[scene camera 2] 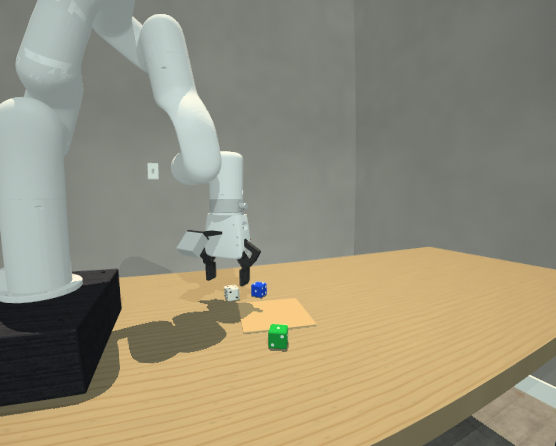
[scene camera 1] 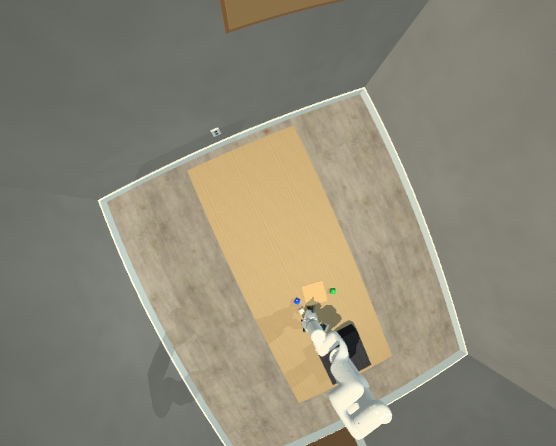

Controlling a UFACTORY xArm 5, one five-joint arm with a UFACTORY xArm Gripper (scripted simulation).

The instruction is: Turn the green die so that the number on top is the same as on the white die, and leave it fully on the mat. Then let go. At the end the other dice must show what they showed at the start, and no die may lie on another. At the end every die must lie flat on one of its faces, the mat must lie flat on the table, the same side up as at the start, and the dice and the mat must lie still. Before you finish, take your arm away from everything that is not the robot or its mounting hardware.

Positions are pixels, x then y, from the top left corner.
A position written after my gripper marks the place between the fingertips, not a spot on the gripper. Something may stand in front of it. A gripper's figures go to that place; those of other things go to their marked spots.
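Labels:
I see my gripper (scene camera 2: 227,281), which is 63 cm from the lens. There is also a tan mat (scene camera 2: 256,317), and the mat is 56 cm from the lens.

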